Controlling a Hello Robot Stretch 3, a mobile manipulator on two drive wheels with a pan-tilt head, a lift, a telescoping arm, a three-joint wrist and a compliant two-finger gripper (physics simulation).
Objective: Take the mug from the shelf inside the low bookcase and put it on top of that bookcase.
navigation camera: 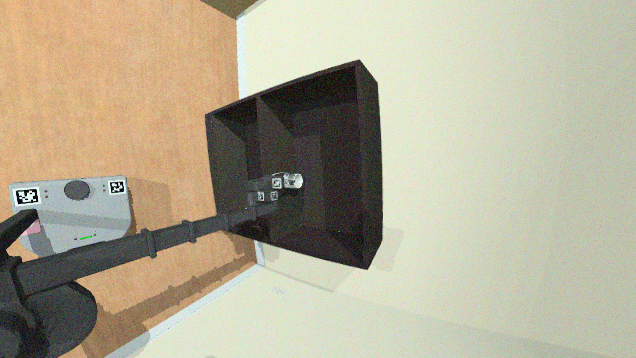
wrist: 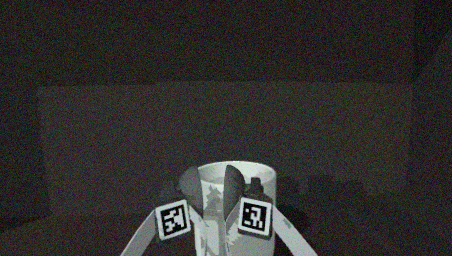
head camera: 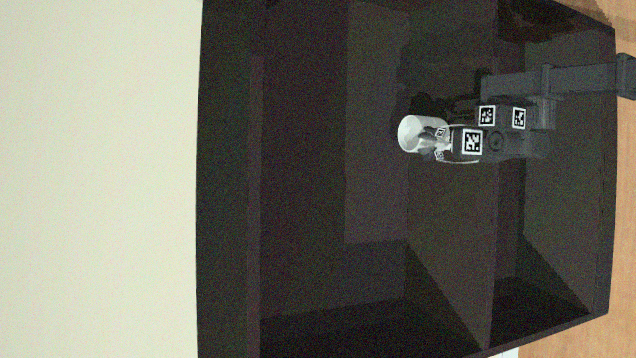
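Seen in the pictures: gripper, between the fingertips: (navigation camera: 293,177) (head camera: 420,143); robot's base, origin of its link: (navigation camera: 77,188).
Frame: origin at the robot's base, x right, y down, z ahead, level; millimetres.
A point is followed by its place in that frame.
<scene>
The white mug (head camera: 409,131) {z -44, x 867, y -602 mm} (navigation camera: 295,180) (wrist: 257,246) is inside the upper compartment of the dark low bookcase (head camera: 224,200) {z 92, x 766, y -1060 mm} (navigation camera: 371,160) {z 59, x 737, y -1060 mm}. My gripper (head camera: 429,143) {z -17, x 789, y -636 mm} (navigation camera: 287,181) {z -17, x 789, y -636 mm} (wrist: 211,184) {z -17, x 789, y -636 mm} is shut on the mug's handle, which points toward the wrist camera. The finger pads stand high, near the rim, on the upper part of the handle. The handle's lower part is hard to make out, and the mug's base is hidden. I cannot tell whether the mug touches the shelf. The bookcase top faces left in the head view and right in the navigation view.
My telescoping arm (head camera: 582,80) {z -103, x 366, y -744 mm} (navigation camera: 172,240) {z -110, x 159, y -748 mm} reaches into the bookcase through its open front. The shelf divider (head camera: 492,225) {z 138, x 660, y -544 mm} runs below the wrist. A pale wall (head camera: 100,175) {z 70, x 972, y -1239 mm} (navigation camera: 500,150) {z 89, x 971, y -1565 mm} is behind the bookcase. My base (navigation camera: 100,202) {z -58, x 66, y -160 mm} stands on the wooden floor (navigation camera: 125,90) {z 482, x 206, y 0 mm}.
</scene>
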